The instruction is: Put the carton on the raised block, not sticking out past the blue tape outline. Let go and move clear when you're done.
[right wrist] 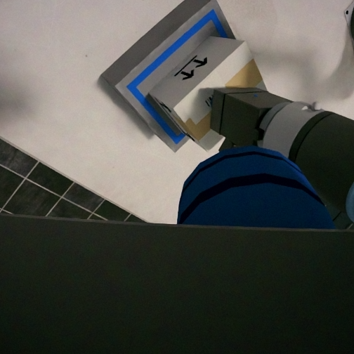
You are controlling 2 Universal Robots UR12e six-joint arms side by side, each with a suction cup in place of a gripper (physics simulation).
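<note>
The carton, pale with tan tape and printed arrows, is over the raised block in the right wrist view. It hides much of the block's right and lower part. The blue tape outline shows along the upper left side and part of both ends; the rest is hidden. Whether the carton rests flat cannot be told. My left gripper, on the dark tool end, is against or very close to the carton's taped face; its cup and any grip are hidden. My right gripper, the blue cup, shows no object on it.
The left arm reaches in from the right, close beyond my right cup. The pale table has its edge at the lower left, with dark floor tiles past it. A dark part fills the bottom foreground.
</note>
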